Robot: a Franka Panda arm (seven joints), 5 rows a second.
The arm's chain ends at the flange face. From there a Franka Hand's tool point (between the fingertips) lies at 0.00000 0.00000 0.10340 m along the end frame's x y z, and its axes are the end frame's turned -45 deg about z.
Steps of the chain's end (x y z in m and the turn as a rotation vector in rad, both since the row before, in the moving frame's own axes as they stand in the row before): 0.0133, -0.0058, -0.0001, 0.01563, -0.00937, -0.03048; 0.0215, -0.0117, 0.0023, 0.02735, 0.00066, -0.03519; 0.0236, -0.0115, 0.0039, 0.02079, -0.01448, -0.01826
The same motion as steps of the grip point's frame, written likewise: 0.0139, 0.0035, -0.0001, 0.01768, 0.00443, -0.03048; 0.0255, 0.0049, 0.0023, 0.01887, 0.01981, -0.03519; 0.0253, 0.0060, 0.0039, 0.02494, 0.00446, -0.01826
